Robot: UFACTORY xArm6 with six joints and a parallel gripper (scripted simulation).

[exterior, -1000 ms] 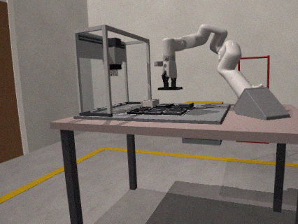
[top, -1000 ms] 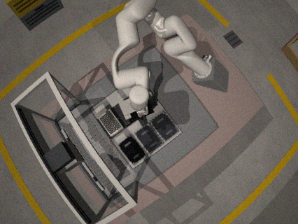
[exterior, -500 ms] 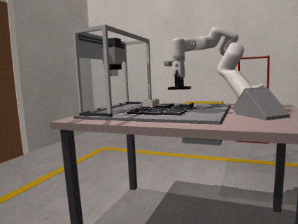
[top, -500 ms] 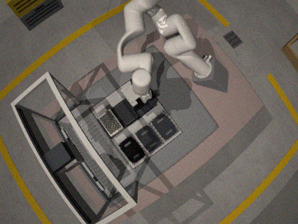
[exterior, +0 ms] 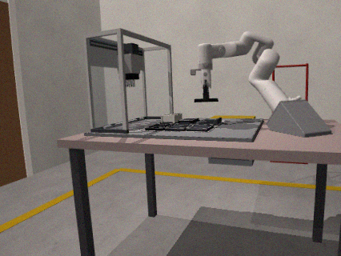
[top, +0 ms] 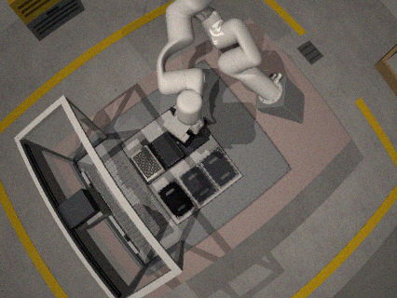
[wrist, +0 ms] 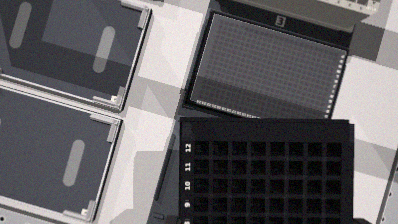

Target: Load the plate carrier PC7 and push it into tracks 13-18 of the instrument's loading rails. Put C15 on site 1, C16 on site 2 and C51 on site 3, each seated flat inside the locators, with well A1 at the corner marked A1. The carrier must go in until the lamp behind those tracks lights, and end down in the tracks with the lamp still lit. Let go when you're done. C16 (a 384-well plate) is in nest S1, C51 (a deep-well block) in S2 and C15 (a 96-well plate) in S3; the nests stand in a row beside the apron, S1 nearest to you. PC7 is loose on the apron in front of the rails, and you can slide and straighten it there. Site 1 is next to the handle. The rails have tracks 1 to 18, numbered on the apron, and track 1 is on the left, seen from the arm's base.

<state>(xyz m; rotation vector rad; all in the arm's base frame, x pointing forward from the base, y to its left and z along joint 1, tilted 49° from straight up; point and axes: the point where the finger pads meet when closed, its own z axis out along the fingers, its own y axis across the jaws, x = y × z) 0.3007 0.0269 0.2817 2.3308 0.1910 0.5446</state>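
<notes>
Now: the black 96-well plate 10 mm below my hand. From my hand the other things lie so: plate carrier PC7: 120 mm below, 90 mm ahead, 30 mm to the right; then pale well plate: 200 mm ahead, 110 mm below, 60 mm to the right; then A1 mark: 130 mm below, 110 mm to the left, 80 mm ahead.
</notes>
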